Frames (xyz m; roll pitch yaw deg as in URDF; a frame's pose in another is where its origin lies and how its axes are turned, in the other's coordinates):
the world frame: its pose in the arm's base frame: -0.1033 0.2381 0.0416 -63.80 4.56 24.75
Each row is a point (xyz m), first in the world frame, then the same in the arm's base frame.
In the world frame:
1: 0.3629 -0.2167 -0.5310
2: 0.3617 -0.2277 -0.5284
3: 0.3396 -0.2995 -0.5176
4: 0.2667 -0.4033 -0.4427
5: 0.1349 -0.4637 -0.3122
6: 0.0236 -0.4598 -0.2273
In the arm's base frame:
1: 0.4619 -0.1313 -0.0271
2: 0.4626 -0.1338 -0.0161
3: 0.4568 -0.1607 0.0547
4: 0.3910 -0.1675 0.1863
5: 0.2419 -0.1367 0.3082
6: 0.1110 -0.1112 0.3509

